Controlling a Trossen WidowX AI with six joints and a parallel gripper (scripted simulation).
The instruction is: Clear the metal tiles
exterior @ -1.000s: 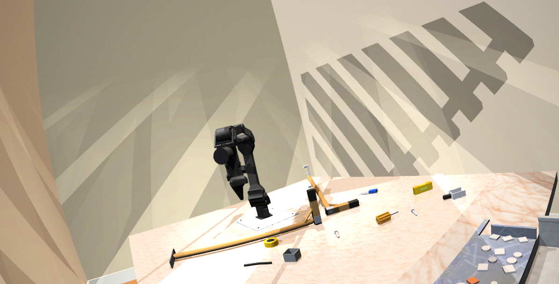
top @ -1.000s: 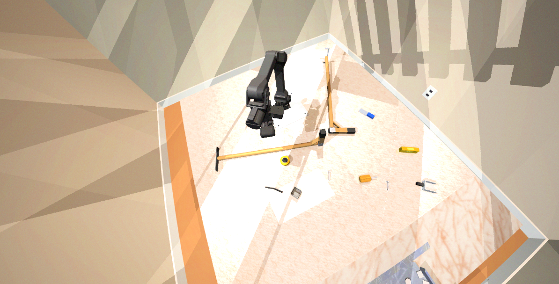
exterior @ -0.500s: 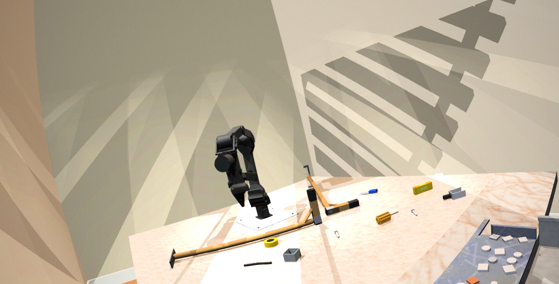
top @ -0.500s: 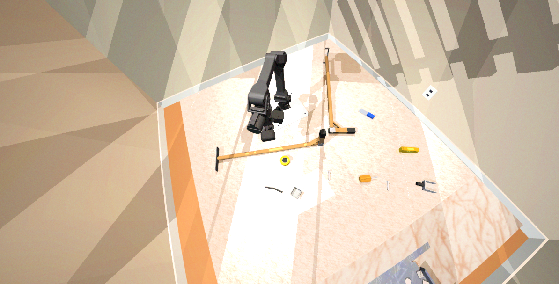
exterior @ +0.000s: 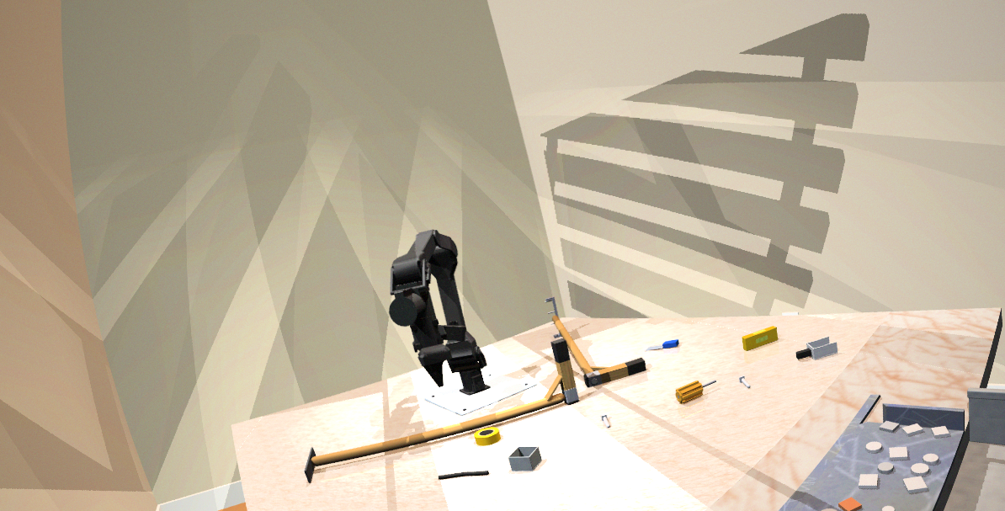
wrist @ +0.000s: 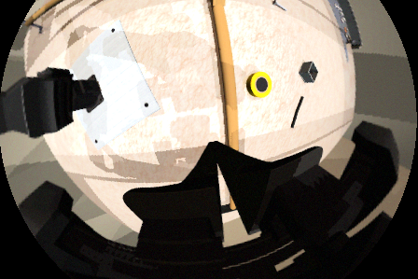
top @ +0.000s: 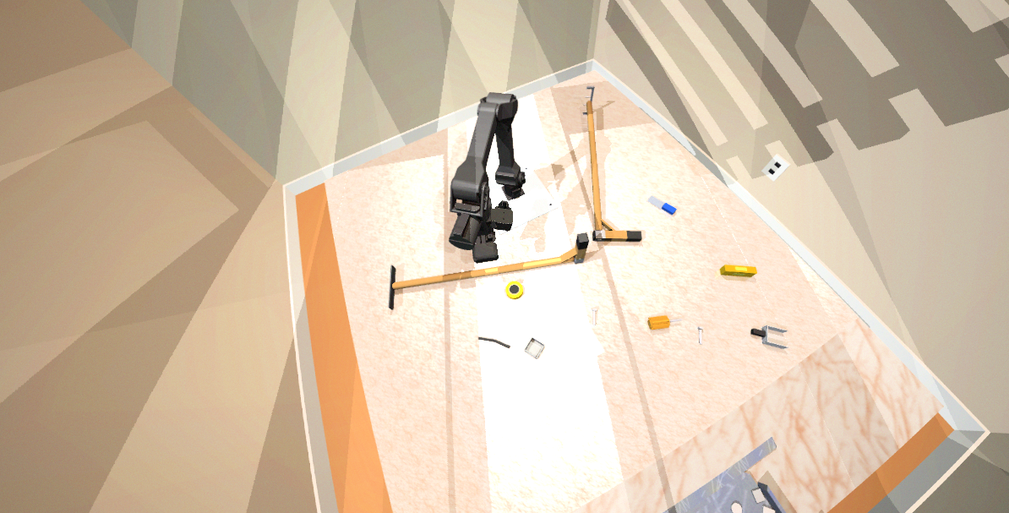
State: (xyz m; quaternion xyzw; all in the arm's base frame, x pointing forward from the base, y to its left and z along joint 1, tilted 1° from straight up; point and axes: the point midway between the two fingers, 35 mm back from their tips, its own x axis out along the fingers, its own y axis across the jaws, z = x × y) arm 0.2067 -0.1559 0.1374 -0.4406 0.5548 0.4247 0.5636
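Right now the long scraper is 40 mm to the right of my gripper tip, 40 mm below it and 40 mm ahead of it. Also, from my gripper tip: grey box 300 mm ahead, 100 mm below, 10 mm to the left; then yellow tape roll 130 mm ahead, 100 mm below, 20 mm to the left; then black strip 240 mm ahead, 100 mm below, 90 mm to the right.
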